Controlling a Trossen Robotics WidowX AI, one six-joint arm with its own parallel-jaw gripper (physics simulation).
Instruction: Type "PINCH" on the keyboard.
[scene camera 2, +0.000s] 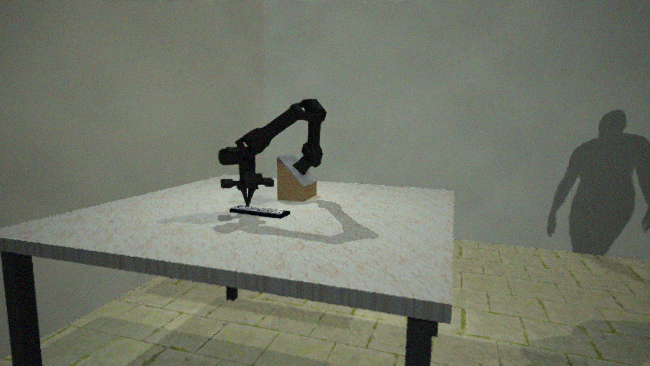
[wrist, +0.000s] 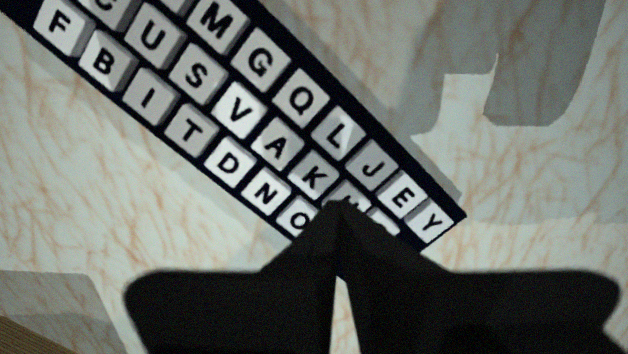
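Where they show: gripper, between the fingertips: (scene camera 2: 247, 205) (wrist: 337, 209); arm's base, origin of its link: (scene camera 2: 299, 168).
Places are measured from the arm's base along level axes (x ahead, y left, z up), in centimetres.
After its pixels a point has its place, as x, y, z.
Note:
The dark keyboard (scene camera 2: 265, 212) {36.4, -3.3, -11.2} (wrist: 372, 131) {35.2, -11.4, -11.3} with pale letter keys lies flat on the table, running diagonally in the wrist view. My gripper (scene camera 2: 248, 205) {31.6, -11.8, -10.3} (wrist: 337, 209) {31.6, -11.8, -10.3} points down, shut and empty, its tips at the keyboard's surface over the lower part of the H key (wrist: 347, 191) {32.4, -11.8, -10.8}; whether they touch it I cannot tell. The P key (wrist: 389, 226) {31.9, -14.5, -10.8} is mostly hidden behind the right finger. The N key (wrist: 266, 195) {30.4, -8.8, -10.8} and I key (wrist: 148, 97) {31.9, -2.8, -10.8} show up and left of the tips. The C key (wrist: 105, 6) {34.2, -0.4, -10.8} is cut off by the top edge.
A wooden block with a sloped pale top (scene camera 2: 295, 187) {9.6, 0.6, -6.6} stands under the arm's base, and a wooden corner (wrist: 25, 340) {9.7, 1.6, -11.7} shows at the wrist view's lower left. The speckled table (scene camera 2: 390, 250) {64.0, 41.0, -12.4} carries the arm's shadow. A person-shaped shadow (scene camera 2: 602, 195) falls on the wall at right.

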